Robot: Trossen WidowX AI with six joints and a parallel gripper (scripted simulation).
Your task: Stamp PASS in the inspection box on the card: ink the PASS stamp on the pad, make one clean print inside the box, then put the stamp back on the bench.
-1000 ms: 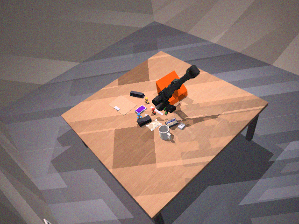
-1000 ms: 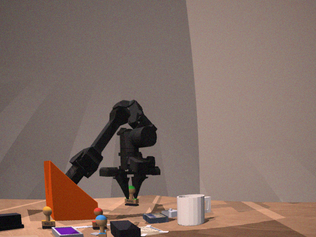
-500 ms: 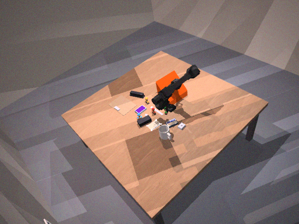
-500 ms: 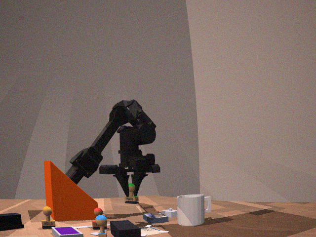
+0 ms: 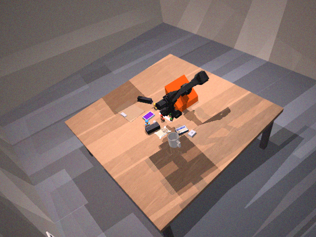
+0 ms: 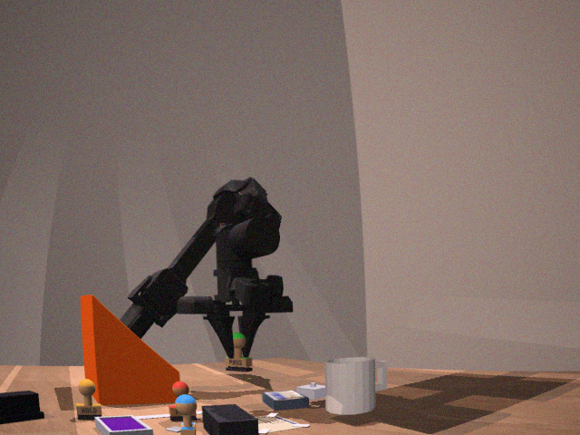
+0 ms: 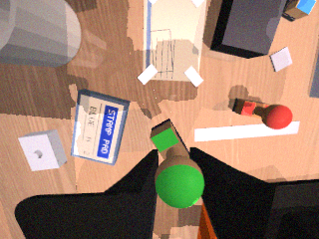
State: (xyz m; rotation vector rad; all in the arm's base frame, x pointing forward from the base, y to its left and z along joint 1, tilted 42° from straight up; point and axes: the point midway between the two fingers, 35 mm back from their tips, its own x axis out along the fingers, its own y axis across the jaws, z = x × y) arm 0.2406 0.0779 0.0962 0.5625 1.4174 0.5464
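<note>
The ink pad is 7 cm ahead of my gripper tip, 22 cm to the right of it and 9 cm below it. Round my gripper tip: red-knob stamp: 1 cm ahead, 11 cm to the right, 8 cm below; then blue tin: 1 cm behind, 9 cm to the left, 8 cm below; then green stamp: right at my gripper tip.
</note>
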